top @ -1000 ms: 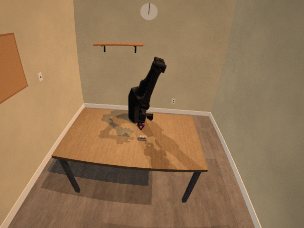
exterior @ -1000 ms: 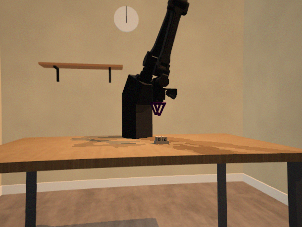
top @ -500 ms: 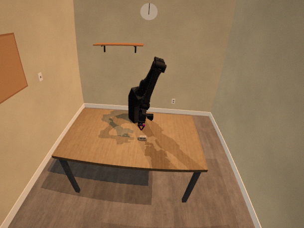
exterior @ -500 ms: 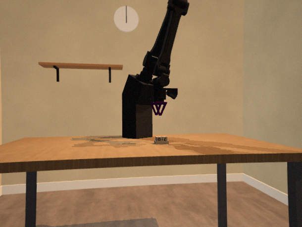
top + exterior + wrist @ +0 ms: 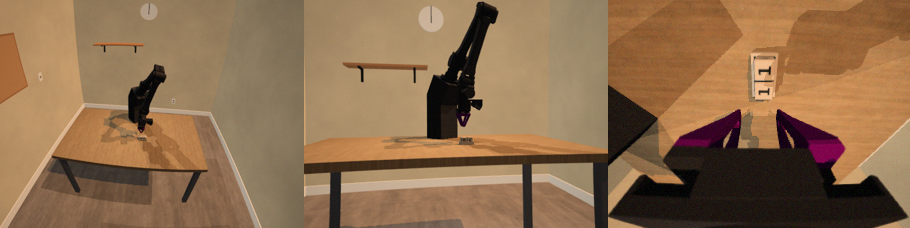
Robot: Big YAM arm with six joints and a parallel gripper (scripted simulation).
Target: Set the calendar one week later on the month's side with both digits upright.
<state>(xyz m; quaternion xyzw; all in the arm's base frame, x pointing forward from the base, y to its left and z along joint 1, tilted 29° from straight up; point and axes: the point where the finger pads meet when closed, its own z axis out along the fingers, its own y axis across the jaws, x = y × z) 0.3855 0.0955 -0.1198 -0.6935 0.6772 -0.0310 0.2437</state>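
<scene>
My gripper is now 2 cm to the right of the tray and 10 cm above it.
</scene>
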